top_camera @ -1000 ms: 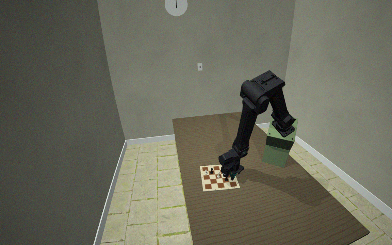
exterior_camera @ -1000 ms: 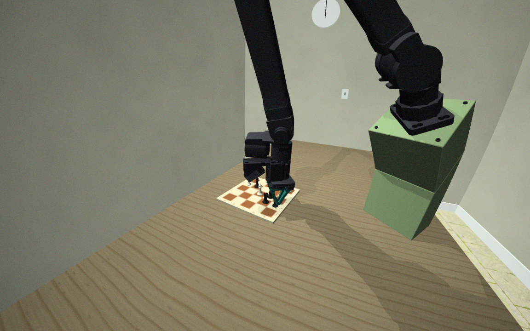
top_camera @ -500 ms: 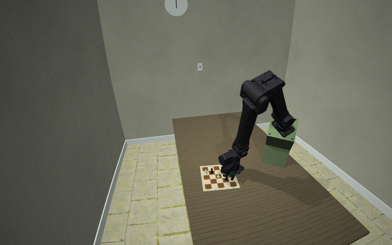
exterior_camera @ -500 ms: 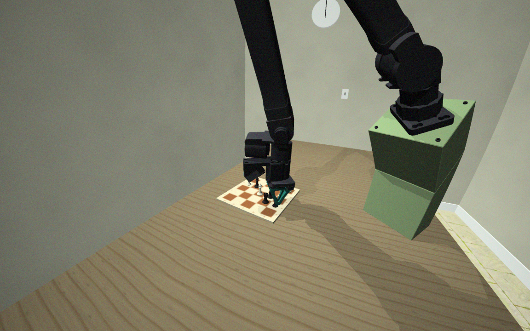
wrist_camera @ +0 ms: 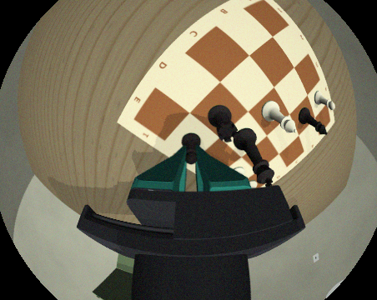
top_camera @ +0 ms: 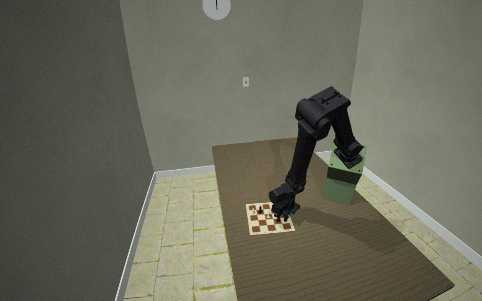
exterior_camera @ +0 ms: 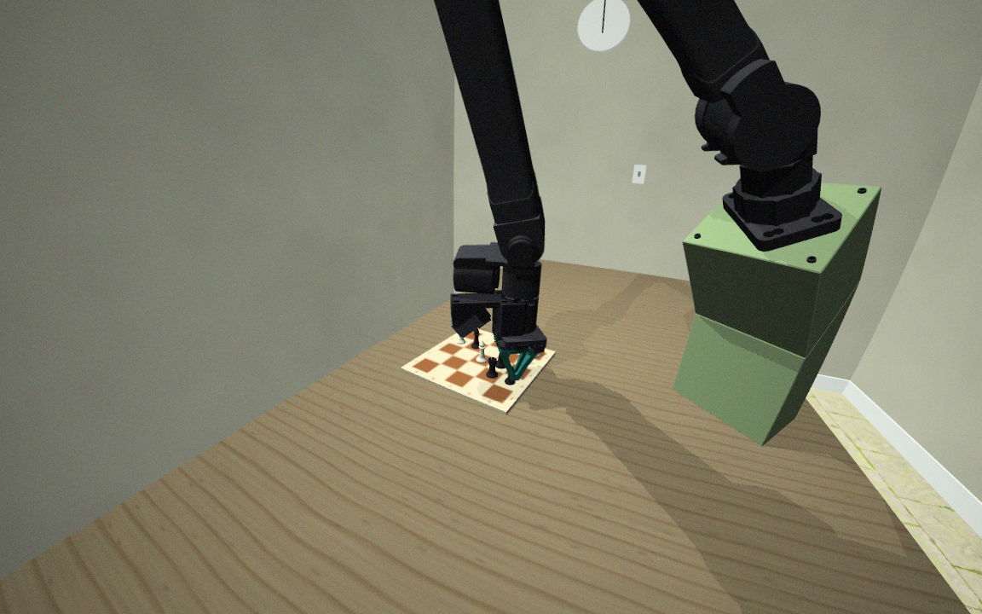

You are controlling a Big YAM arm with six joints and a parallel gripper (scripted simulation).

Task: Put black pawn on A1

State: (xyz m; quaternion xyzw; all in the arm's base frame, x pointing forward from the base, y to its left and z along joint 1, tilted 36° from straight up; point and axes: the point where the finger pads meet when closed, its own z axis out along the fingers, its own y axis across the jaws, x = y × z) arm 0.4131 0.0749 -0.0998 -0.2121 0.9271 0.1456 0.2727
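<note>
Right now the white chess piece is 8 cm ahead of my hand, 4 cm to the right of it and 1 cm above it. The rest, counted from my hand: black pawn: 1 cm ahead; chessboard: 8 cm ahead, 5 cm to the right, 2 cm below.
</note>
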